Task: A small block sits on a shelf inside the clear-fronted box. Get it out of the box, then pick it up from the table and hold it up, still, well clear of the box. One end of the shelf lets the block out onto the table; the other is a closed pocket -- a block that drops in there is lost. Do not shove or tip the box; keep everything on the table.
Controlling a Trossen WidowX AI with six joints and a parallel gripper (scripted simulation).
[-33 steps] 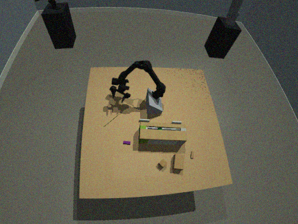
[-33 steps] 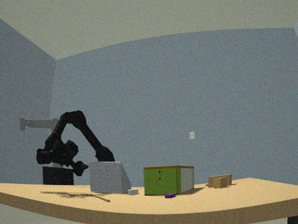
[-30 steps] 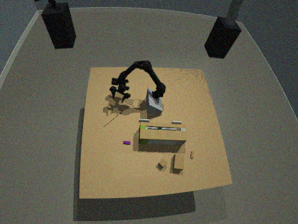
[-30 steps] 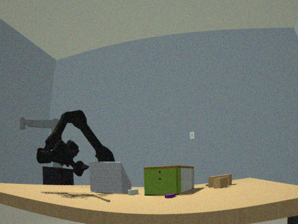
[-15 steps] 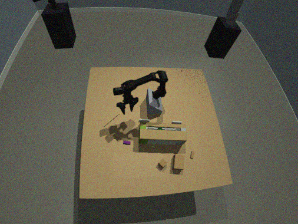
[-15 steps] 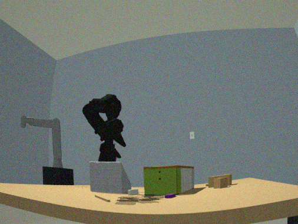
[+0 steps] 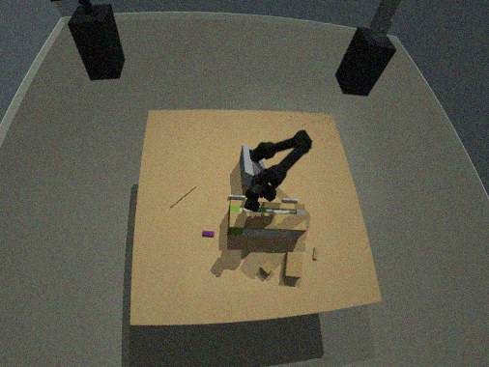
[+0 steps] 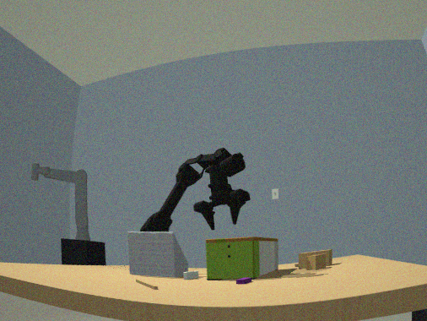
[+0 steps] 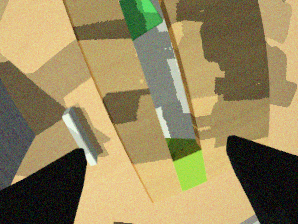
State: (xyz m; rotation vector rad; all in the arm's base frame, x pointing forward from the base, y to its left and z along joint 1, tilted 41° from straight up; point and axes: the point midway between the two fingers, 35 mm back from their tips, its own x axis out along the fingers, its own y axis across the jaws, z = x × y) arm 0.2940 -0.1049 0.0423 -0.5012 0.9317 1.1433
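Now: the box 2 cm ahead of my gripper tip, 9 cm to the left of it and 11 cm below it. From my gripper tip the other things lie so: thin stick: 12 cm behind, 34 cm to the right, 17 cm below; green block: 3 cm ahead, 7 cm to the left, 8 cm below.
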